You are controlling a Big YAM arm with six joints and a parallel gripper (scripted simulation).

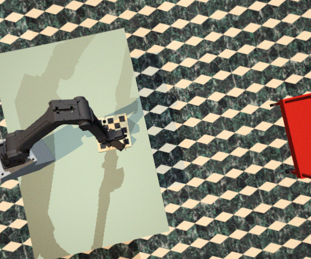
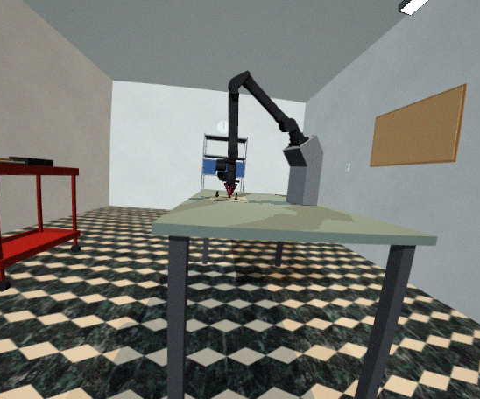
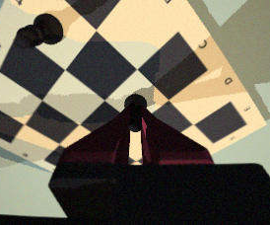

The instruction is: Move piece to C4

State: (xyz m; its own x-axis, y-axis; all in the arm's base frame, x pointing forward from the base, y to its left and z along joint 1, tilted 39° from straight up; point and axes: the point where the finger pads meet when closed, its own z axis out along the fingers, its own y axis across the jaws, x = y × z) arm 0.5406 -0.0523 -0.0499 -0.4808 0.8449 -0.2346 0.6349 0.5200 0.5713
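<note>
My gripper is now 1 cm short of the small chessboard, 3 cm to the right of it and 2 cm above it.
</note>
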